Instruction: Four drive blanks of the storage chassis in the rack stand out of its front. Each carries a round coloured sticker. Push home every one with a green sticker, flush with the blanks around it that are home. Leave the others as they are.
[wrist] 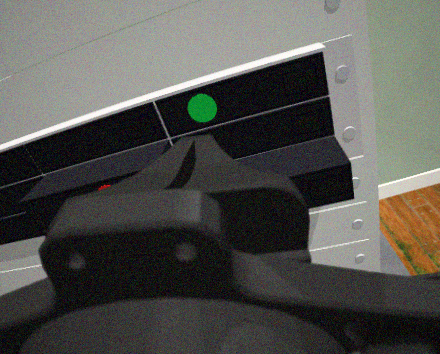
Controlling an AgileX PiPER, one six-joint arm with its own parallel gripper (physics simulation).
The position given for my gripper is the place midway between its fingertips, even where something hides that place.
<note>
In view: my gripper [199, 157] and a rack [85, 120].
</note>
